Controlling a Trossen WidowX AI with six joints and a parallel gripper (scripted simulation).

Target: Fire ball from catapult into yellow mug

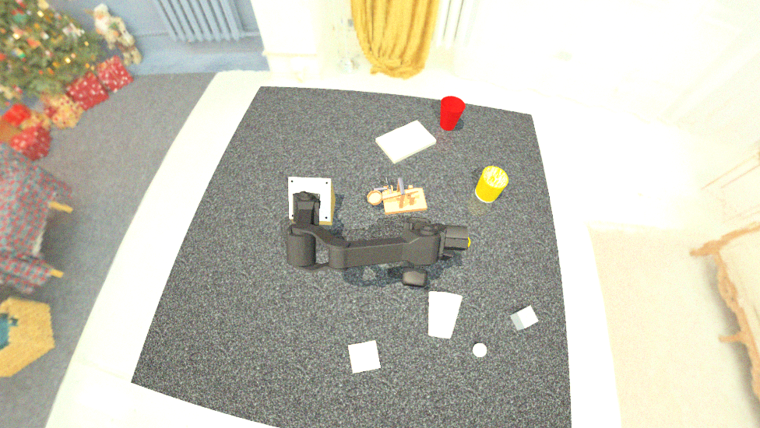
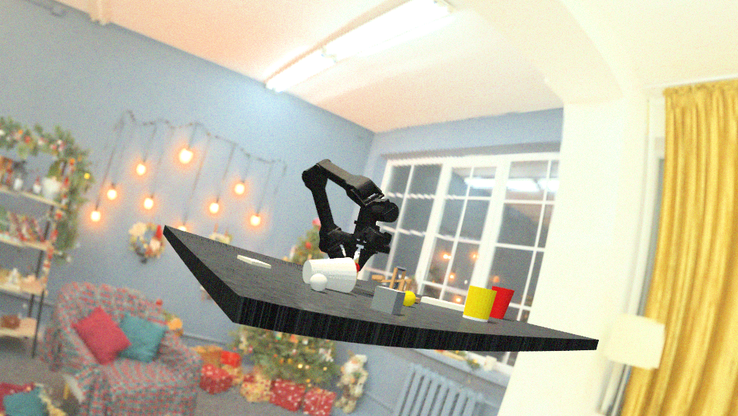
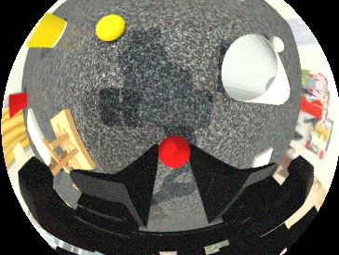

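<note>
Now: gripper tip 80 mm past the wooden catapult, 230 mm to the right of it and 10 mm above it. Also, from my gripper tip: yellow ball 160 mm ahead, 100 mm to the left, 40 mm below; white tile 100 mm behind, 280 mm to the right, 60 mm below; red ball 10 mm above.
</note>
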